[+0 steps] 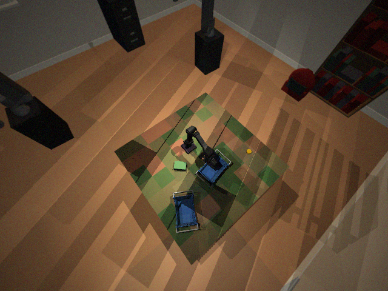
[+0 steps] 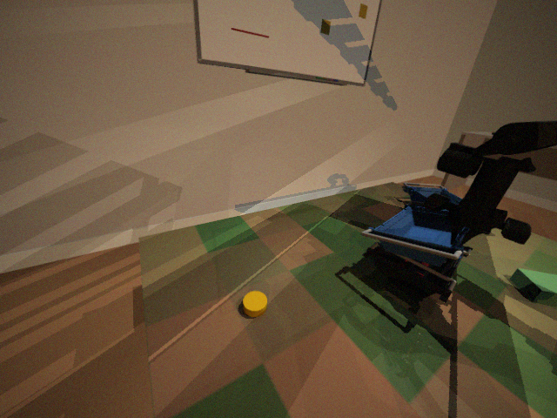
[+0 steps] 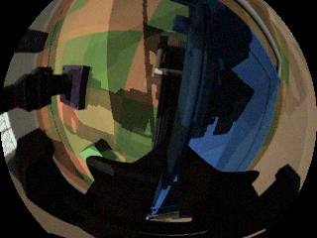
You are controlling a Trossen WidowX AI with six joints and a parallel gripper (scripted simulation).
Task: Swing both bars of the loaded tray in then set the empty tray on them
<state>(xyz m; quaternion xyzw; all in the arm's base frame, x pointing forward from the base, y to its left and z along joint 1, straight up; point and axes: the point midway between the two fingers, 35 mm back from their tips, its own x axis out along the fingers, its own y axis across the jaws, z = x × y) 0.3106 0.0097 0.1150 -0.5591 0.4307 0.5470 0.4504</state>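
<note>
The blue tray is 7 cm ahead of my gripper tip, 2 cm to the left of it and 2 cm above it. Also, from my gripper tip: yellow disc (47 cm to the left, 13 cm ahead, 10 cm below); then green block (21 cm to the right, 17 cm behind, 9 cm below).
</note>
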